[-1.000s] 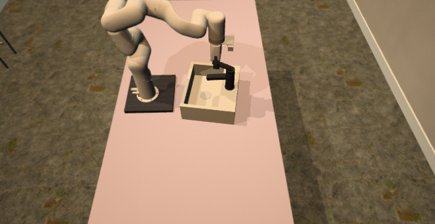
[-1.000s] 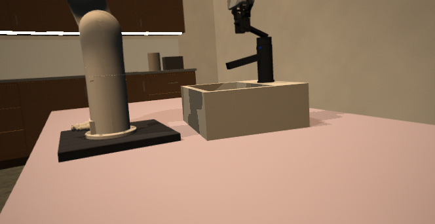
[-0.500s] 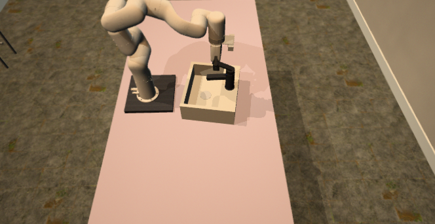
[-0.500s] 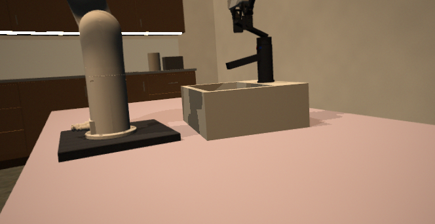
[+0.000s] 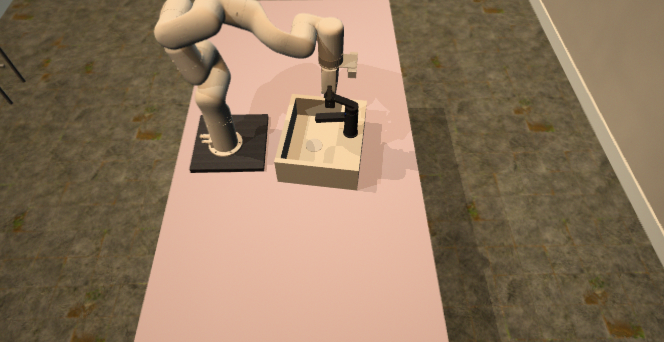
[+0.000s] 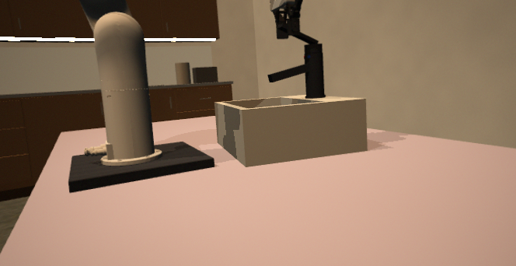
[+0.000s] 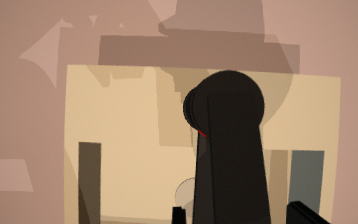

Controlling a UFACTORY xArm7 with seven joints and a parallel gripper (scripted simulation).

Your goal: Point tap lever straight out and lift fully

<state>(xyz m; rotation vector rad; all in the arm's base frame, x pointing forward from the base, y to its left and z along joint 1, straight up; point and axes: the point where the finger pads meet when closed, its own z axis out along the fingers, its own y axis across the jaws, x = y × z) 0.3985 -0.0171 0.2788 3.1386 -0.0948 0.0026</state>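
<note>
The lever is 3 cm ahead of my hand and 1 cm below it. The rest, counted from my hand: beige sink basin (26 cm below, 5 cm behind, 1 cm to the left); then black mixer tap (7 cm below, 5 cm ahead).
</note>
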